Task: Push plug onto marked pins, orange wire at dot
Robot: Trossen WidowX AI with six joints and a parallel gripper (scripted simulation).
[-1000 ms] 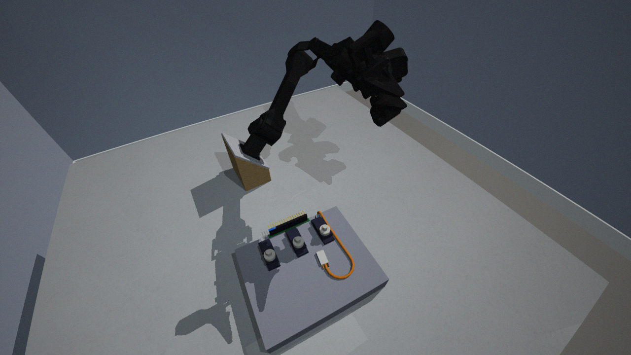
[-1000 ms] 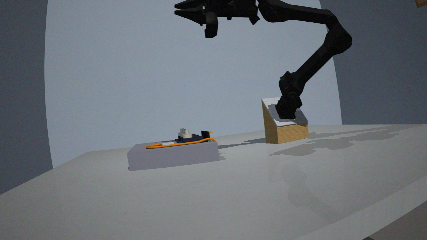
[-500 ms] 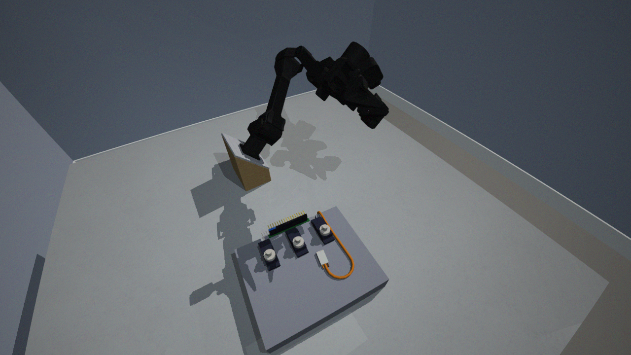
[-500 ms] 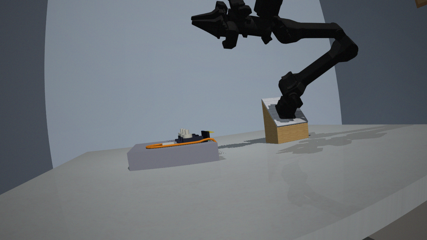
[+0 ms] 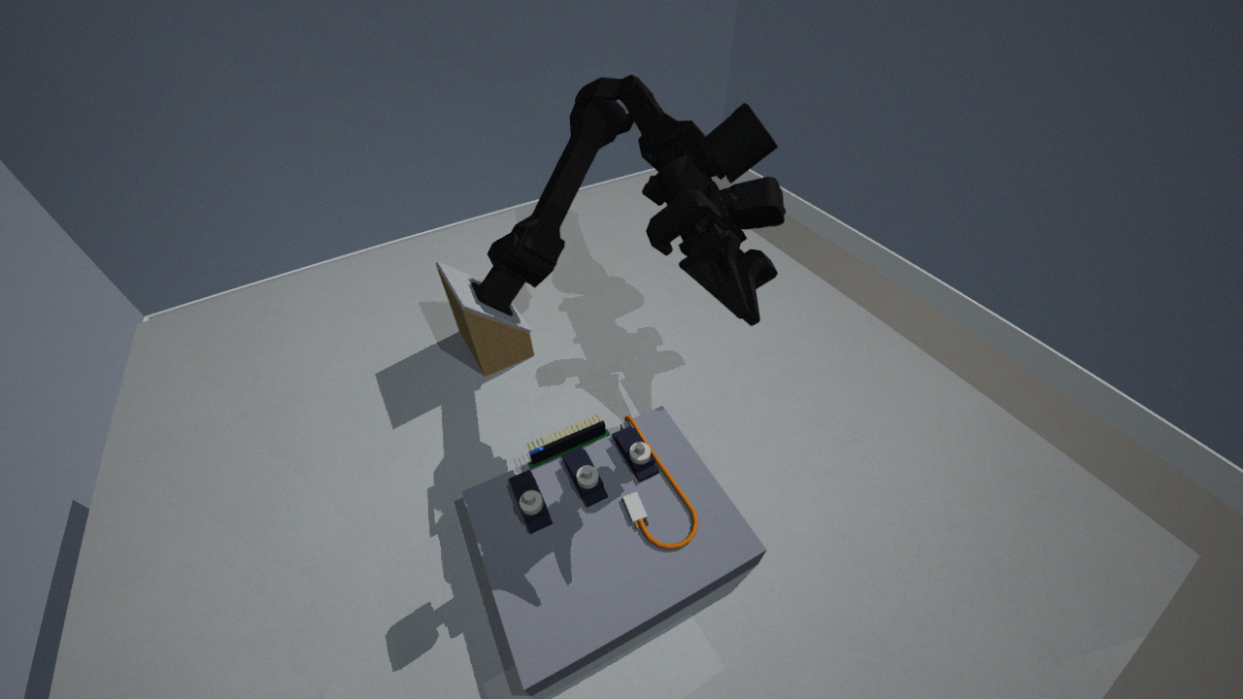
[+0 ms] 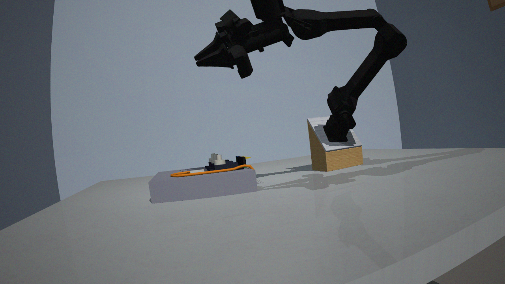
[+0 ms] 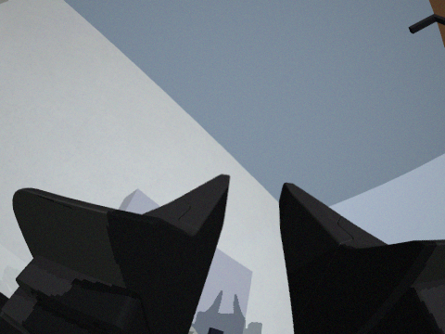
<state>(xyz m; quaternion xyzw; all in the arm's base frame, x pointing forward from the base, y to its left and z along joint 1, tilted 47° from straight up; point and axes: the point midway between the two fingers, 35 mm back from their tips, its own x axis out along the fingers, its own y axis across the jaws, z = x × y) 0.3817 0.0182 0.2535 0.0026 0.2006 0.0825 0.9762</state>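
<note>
The grey holder block lies 60 mm ahead of my gripper tip, 170 mm to the right of it and 270 mm below it. The rest, counted from my gripper tip: blue band 100 mm behind, 210 mm to the right, 220 mm below.
</note>
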